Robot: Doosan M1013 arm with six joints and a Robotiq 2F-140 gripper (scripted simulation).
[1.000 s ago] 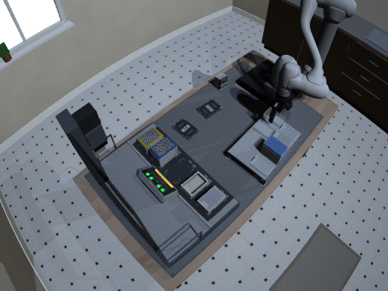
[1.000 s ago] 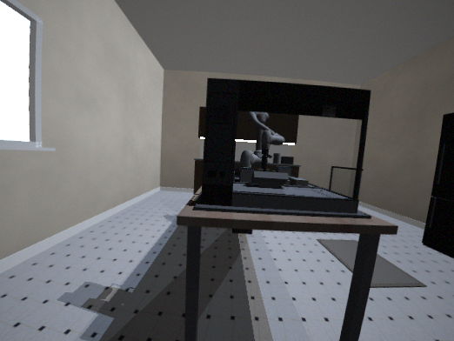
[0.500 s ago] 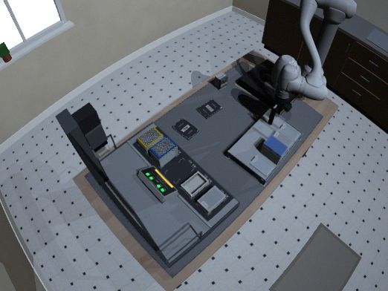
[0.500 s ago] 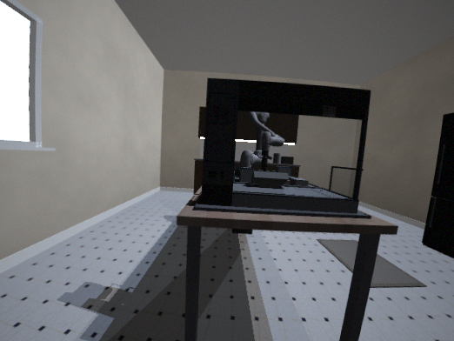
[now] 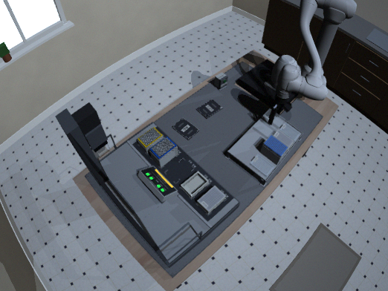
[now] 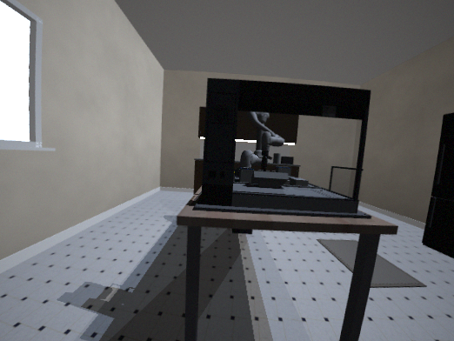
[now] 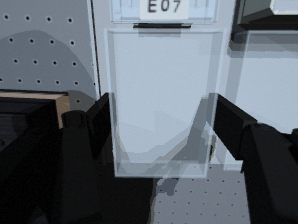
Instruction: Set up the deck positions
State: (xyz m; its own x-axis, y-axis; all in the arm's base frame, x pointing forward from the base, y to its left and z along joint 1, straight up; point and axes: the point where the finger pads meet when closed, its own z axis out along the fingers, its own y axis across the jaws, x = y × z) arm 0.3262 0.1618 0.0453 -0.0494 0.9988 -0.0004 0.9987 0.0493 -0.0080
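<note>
My hand is 10 mm above the clear tip rack cover. From my hand the other things lie so: READY box 20 mm behind, 460 mm to the right, 30 mm below; then shelf 160 mm ahead, 80 mm to the left, 40 mm below; then flat piece 320 mm ahead, 150 mm to the left, 30 mm below.
</note>
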